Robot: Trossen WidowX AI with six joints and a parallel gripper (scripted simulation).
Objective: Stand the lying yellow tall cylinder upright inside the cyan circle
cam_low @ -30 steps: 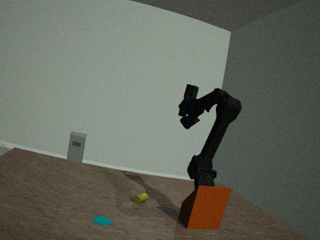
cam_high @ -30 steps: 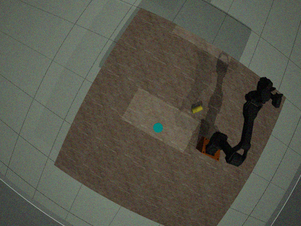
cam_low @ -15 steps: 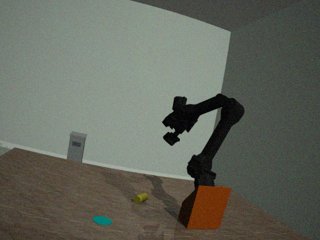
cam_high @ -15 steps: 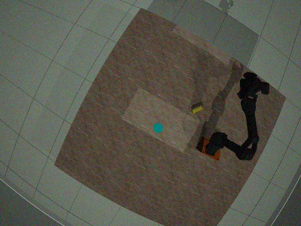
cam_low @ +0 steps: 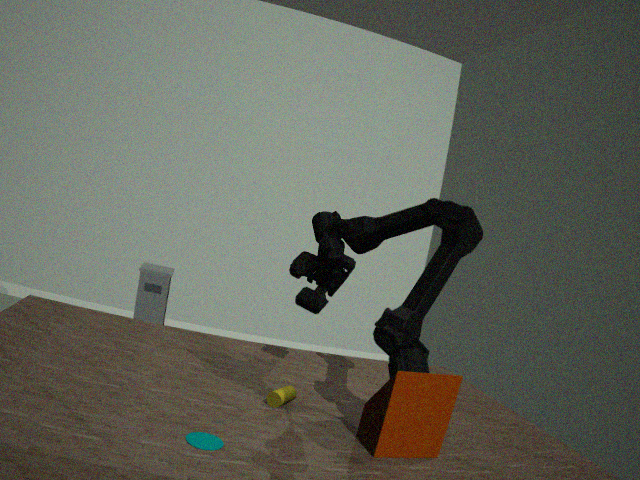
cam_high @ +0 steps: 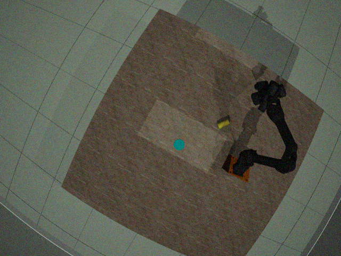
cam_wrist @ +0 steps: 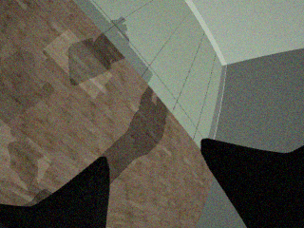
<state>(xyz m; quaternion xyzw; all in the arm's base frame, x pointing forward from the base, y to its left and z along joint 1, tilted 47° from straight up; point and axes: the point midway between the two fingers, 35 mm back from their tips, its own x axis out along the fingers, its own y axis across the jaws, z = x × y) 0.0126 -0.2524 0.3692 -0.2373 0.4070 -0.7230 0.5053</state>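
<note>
My gripper tip is 260 mm to the right of the yellow cylinder, 160 mm short of it and 160 mm above it. Round my gripper tip: cyan circle 450 mm to the left, 340 mm ahead, 170 mm below.
</note>
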